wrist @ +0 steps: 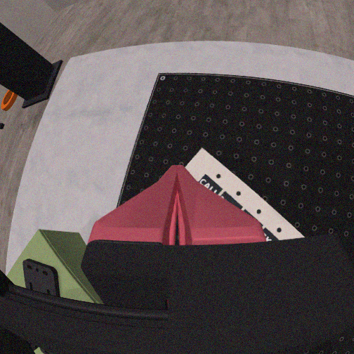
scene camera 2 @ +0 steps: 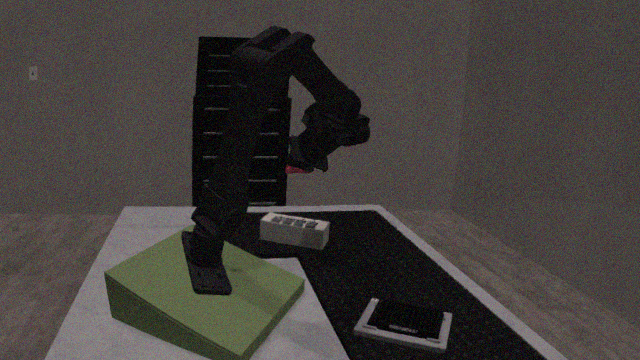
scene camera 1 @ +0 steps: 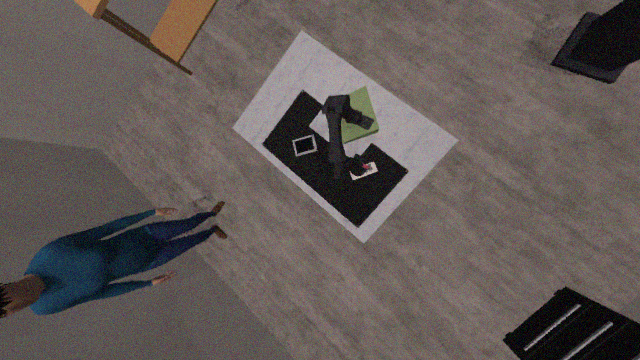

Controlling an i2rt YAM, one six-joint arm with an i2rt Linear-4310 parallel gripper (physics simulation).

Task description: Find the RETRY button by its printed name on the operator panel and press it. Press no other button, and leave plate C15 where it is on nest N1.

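Frame: origin at the arm's base, x left, y back, z up, level; centimetres.
Where they show: gripper, fingertip midpoint: (scene camera 2: 286,171) (scene camera 1: 368,167); arm's base at its link origin: (scene camera 2: 203,262) (scene camera 1: 357,118).
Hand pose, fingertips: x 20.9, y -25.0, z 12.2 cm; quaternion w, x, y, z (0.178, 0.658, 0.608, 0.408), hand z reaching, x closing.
Each offset is from my fingertips to the top centre of the thing. Level surfaces: height alone.
The operator panel @[dx -1.5, dy -2.4, dz -12.5 cm] (scene camera 1: 357,176) (scene camera 2: 292,236) (wrist: 207,160) is a pale box with a row of dark buttons on top. In the wrist view a label reading "CALL" shows at its near-left end and a label ending in "Y" farther along; the fingers hide much of the row, and RETRY cannot be read in full. My gripper (scene camera 1: 366,166) (scene camera 2: 298,170) (wrist: 176,174) is shut and empty, its red fingertips together above the panel, apart from it in scene camera 2. Plate C15 @[dx -46.0, dy -5.7, dz -15.5 cm] (scene camera 1: 304,145) (scene camera 2: 406,316) is dark and sits in the light frame of nest N1 (scene camera 1: 294,148) (scene camera 2: 400,340).
A green wedge (scene camera 1: 364,104) (scene camera 2: 150,280) (wrist: 59,245) carries the arm's base. The panel and nest stand on a black perforated mat @[dz -18.1 cm] (scene camera 1: 352,207) (scene camera 2: 385,255) (wrist: 240,112) on the pale table @[dz -19.4 cm] (scene camera 1: 420,135) (wrist: 90,110). A person (scene camera 1: 75,260) stands off beside the table.
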